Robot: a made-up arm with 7 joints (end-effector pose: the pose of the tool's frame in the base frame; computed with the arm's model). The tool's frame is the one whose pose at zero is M.
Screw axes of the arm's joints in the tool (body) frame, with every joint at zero. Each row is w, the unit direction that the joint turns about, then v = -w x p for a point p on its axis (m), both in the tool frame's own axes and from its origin. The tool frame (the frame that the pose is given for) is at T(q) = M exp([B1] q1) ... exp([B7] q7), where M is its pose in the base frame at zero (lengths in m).
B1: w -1 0 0 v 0 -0.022 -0.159
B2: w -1 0 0 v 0 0.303 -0.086
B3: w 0 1 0 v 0.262 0 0.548
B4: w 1 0 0 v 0 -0.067 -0.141
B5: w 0 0 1 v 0.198 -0.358 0
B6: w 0 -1 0 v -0.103 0 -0.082
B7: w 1 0 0 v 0 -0.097 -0.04
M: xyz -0.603 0.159 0.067 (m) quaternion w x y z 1 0 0 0
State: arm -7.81 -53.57 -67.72 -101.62 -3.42 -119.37 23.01
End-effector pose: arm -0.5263 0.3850 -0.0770 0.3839 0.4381 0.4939 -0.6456
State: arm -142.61 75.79 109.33 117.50 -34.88 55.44 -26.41
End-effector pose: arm 0.4927 -0.2486 0.7586 0.3210 0.0691 0.9134 -0.2405
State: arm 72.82 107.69 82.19 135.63 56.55 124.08 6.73
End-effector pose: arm 0.0050 -0.8561 -0.3096 0.0028 0.1541 0.7998 -0.5802
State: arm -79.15 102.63 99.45 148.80 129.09 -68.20 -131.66
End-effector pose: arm 0.0177 0.6410 -0.0754 0.6420 -0.7566 -0.0866 0.0891
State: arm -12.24 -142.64 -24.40 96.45 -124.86 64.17 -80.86
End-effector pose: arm -0.3359 -0.3423 -0.6177 0.4704 0.5095 0.4741 0.5425
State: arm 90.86 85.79 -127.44 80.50 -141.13 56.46 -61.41
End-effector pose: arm -0.5330 -0.6844 0.2507 0.2271 -0.8126 -0.5365 -0.0151
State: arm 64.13 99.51 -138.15 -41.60 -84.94 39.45 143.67
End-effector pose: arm 0.3325 -0.6376 -0.1025 0.1684 -0.3426 -0.3516 -0.8547
